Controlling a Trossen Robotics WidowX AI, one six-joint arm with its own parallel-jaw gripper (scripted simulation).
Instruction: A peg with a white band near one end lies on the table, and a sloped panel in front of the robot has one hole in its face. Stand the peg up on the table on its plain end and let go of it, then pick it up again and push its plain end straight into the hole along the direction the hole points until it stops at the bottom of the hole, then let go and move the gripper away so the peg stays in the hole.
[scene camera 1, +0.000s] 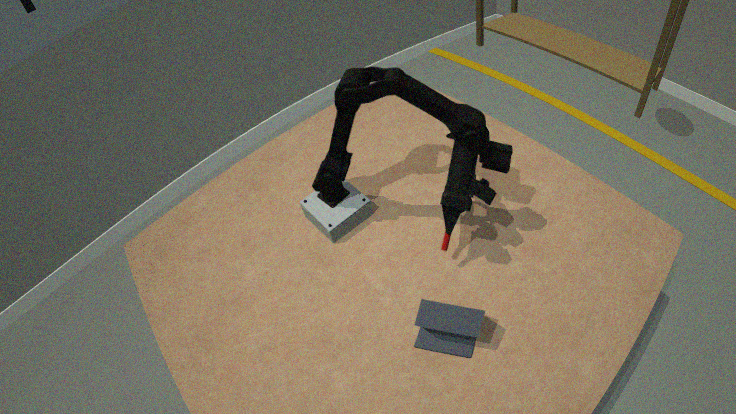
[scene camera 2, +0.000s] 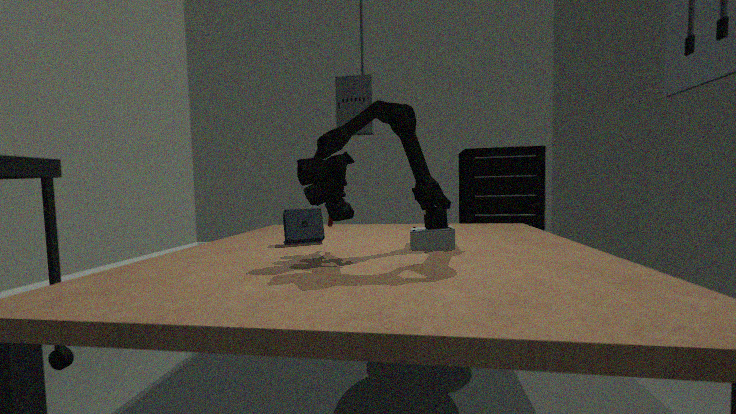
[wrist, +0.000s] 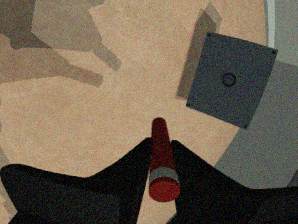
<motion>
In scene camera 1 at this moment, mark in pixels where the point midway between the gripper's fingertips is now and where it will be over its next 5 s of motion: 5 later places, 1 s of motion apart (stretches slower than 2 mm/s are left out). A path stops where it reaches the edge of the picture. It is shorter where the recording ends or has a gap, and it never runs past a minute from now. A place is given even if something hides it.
My gripper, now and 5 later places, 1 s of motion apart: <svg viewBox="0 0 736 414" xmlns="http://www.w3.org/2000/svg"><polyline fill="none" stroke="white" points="448,233 458,243 463,254 463,269 460,283 458,288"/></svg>
</motion>
